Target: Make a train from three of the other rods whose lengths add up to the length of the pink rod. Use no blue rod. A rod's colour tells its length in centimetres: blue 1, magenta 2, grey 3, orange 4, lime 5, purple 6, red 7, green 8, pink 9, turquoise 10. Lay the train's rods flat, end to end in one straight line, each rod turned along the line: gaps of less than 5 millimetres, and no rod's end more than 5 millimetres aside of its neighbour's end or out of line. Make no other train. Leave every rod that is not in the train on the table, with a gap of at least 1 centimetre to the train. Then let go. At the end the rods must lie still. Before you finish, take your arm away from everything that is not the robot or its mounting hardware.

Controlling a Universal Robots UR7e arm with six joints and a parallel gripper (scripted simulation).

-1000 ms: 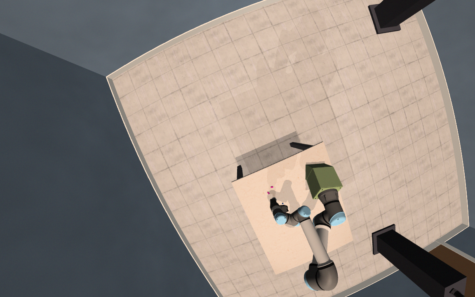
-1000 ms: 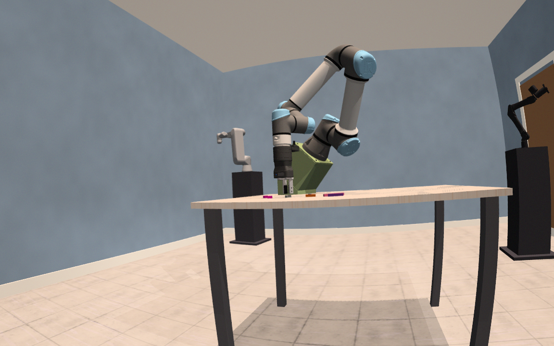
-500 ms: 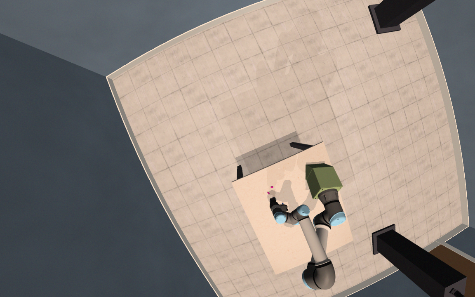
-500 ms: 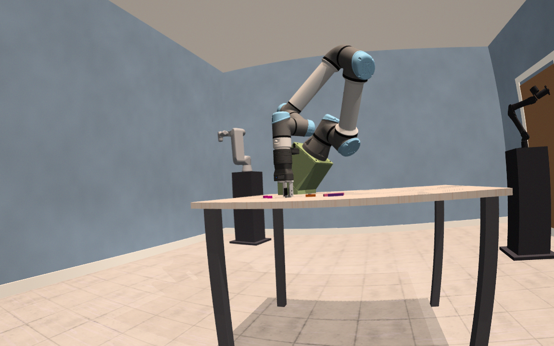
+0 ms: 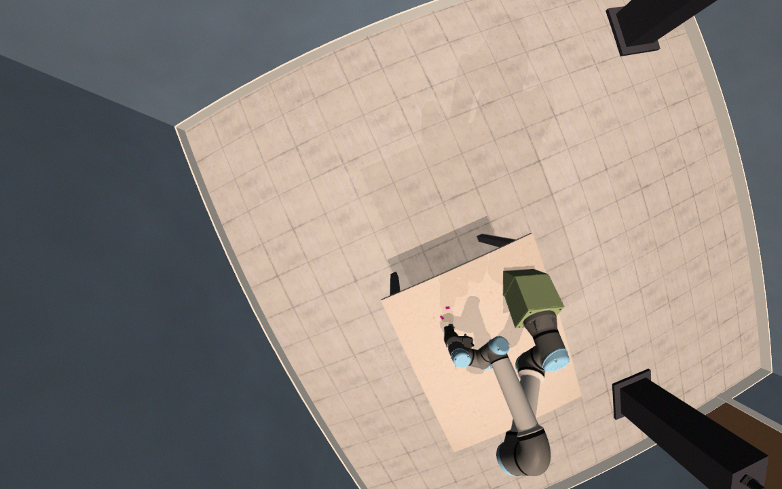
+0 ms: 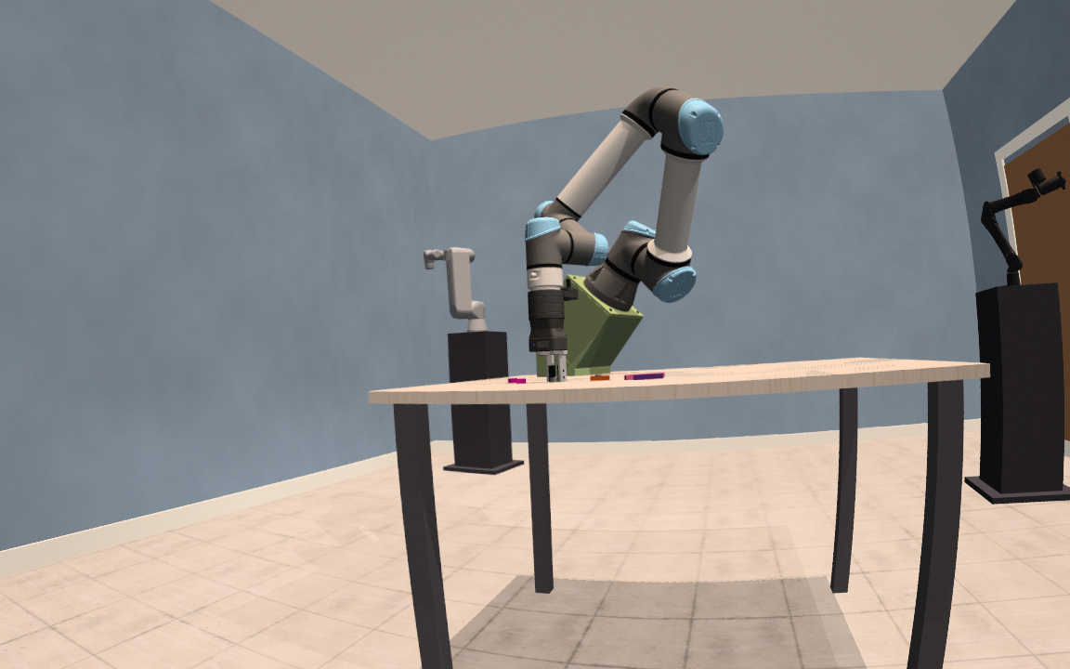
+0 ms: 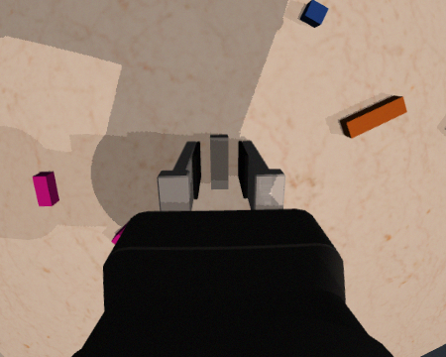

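My hand is 1 cm above the grey rod. Also, from my hand: orange rod 10 cm to the left, 1 cm below, 1 cm behind; small blue rod 7 cm to the left, 7 cm behind, 1 cm below; pink rod 19 cm to the left, 1 cm below, 1 cm behind.
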